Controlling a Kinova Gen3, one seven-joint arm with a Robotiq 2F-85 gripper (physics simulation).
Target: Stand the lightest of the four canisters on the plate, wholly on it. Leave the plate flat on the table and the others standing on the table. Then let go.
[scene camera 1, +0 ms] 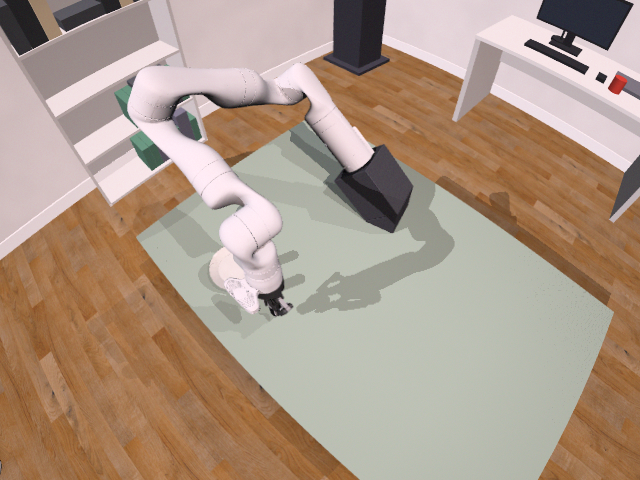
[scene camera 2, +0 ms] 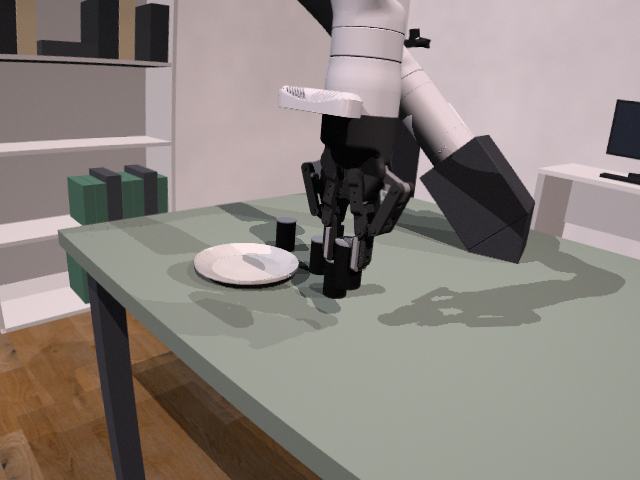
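Seen in the pictures: gripper, fingertip midpoint: (scene camera 1: 273, 308) (scene camera 2: 344, 263); arm's base, link origin: (scene camera 1: 358, 162) (scene camera 2: 455, 155).
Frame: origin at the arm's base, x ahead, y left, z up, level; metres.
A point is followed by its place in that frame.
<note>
The white plate (scene camera 1: 219, 264) @[x 0.459, y -0.106, z -0.159 m] (scene camera 2: 223, 270) @[x 0.466, y -0.072, z -0.159 m] lies flat on the green table. My gripper (scene camera 1: 282, 310) @[x 0.445, y 0.136, z -0.084 m] (scene camera 2: 342, 259) @[x 0.445, y 0.136, z -0.084 m] points down to the right of the plate in scene camera 2, shut on a dark canister (scene camera 2: 344, 252) @[x 0.454, y 0.142, z -0.067 m] held upright between its pads. I cannot tell whether its base touches the table. A second canister (scene camera 2: 334, 285) @[x 0.455, y 0.133, z -0.108 m] stands close in front of the held one and overlaps it in view. A third canister (scene camera 2: 316, 257) @[x 0.355, y 0.002, z -0.138 m] stands just left of the fingers, and a fourth canister (scene camera 2: 285, 236) @[x 0.333, y -0.096, z -0.137 m] stands behind the plate. The canisters are hidden by the arm in scene camera 1.
The table (scene camera 1: 439, 356) @[x 0.224, y 0.507, z -0.164 m] (scene camera 2: 439, 382) @[x 0.441, y 0.271, z -0.164 m] has its near left edge close to the plate. The dark base block (scene camera 1: 377, 191) @[x 0.038, y 0.103, z -0.013 m] (scene camera 2: 485, 201) @[x 0.040, y 0.097, z -0.065 m] carries the arm at the back. A shelf unit and a white desk stand beyond the table.
</note>
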